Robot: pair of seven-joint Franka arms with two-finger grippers.
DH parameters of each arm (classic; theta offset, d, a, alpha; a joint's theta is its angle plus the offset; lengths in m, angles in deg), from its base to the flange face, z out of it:
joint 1: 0 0.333 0 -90
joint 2: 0 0 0 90
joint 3: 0 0.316 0.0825 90
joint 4: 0 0 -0.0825 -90
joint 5: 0 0.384 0 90
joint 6: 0 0 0.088 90
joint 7: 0 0.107 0 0
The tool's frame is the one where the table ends.
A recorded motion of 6 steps. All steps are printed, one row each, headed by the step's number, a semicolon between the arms.
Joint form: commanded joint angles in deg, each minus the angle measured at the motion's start. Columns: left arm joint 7, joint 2, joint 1, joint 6, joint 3, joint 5, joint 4; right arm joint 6, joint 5, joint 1, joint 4, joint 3, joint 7, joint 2.
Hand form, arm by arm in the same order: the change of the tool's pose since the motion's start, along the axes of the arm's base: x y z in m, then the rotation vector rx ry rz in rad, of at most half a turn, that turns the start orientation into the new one. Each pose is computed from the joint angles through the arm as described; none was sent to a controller.
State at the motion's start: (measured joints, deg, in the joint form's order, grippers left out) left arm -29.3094 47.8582 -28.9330 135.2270 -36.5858 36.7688 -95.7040; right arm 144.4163 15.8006 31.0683 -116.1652 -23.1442 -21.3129 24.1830
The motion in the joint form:
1: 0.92 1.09 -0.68 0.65 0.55 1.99 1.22; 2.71 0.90 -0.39 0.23 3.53 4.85 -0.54
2: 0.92 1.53 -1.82 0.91 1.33 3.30 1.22; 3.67 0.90 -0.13 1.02 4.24 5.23 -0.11
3: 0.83 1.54 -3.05 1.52 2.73 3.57 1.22; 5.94 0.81 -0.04 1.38 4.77 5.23 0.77
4: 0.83 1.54 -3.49 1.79 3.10 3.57 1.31; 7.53 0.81 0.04 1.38 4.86 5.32 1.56
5: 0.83 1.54 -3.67 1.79 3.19 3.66 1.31; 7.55 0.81 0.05 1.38 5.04 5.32 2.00
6: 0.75 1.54 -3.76 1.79 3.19 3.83 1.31; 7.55 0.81 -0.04 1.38 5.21 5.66 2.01
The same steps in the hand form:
1: 0.0026 -0.0044 -0.0048 -0.0067 -0.0263 -0.0352; 0.0001 0.0317 0.0064 0.0485 -0.0428 -0.0473
2: -0.0039 -0.0066 -0.0125 0.0041 -0.0420 -0.0618; 0.0032 0.0430 0.0085 0.0541 -0.0630 -0.0367
3: -0.0057 -0.0070 -0.0179 0.0101 -0.0557 -0.0697; 0.0063 0.0495 0.0055 0.0519 -0.0933 -0.0263
4: -0.0068 -0.0082 -0.0185 0.0085 -0.0596 -0.0727; 0.0074 0.0507 0.0002 0.0468 -0.1088 -0.0259
5: -0.0080 -0.0088 -0.0189 0.0096 -0.0614 -0.0760; 0.0065 0.0523 -0.0046 0.0441 -0.1019 -0.0230
6: -0.0089 -0.0093 -0.0189 0.0098 -0.0634 -0.0782; 0.0063 0.0531 -0.0050 0.0462 -0.1008 -0.0278

